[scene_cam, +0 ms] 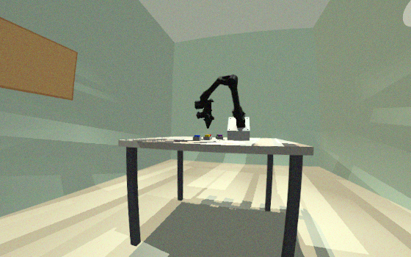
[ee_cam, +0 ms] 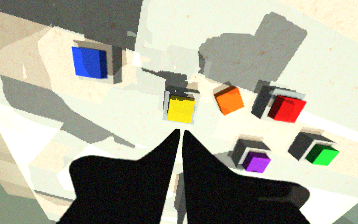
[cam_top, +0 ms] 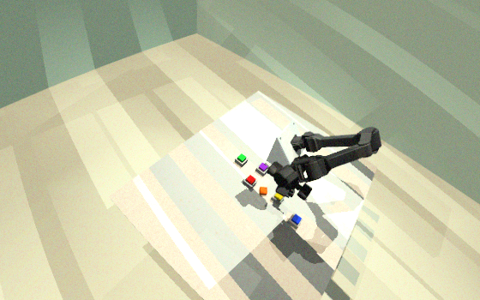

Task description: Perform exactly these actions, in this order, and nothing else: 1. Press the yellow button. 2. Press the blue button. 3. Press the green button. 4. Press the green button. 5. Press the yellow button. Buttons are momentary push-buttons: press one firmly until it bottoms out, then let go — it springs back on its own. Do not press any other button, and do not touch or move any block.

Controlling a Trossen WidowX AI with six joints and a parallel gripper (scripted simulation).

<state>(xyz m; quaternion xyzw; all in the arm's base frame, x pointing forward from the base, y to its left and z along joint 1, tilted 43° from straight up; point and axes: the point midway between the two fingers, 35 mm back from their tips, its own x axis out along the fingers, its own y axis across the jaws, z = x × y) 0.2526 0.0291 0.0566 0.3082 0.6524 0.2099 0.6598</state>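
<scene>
The yellow button lies 6 cm below my gripper tip. Round my gripper tip: orange block: 8 cm below, 7 cm to the right, 1 cm ahead; red button: 15 cm to the right, 6 cm below, 1 cm ahead; blue button: 11 cm to the left, 6 cm below, 6 cm ahead.
</scene>
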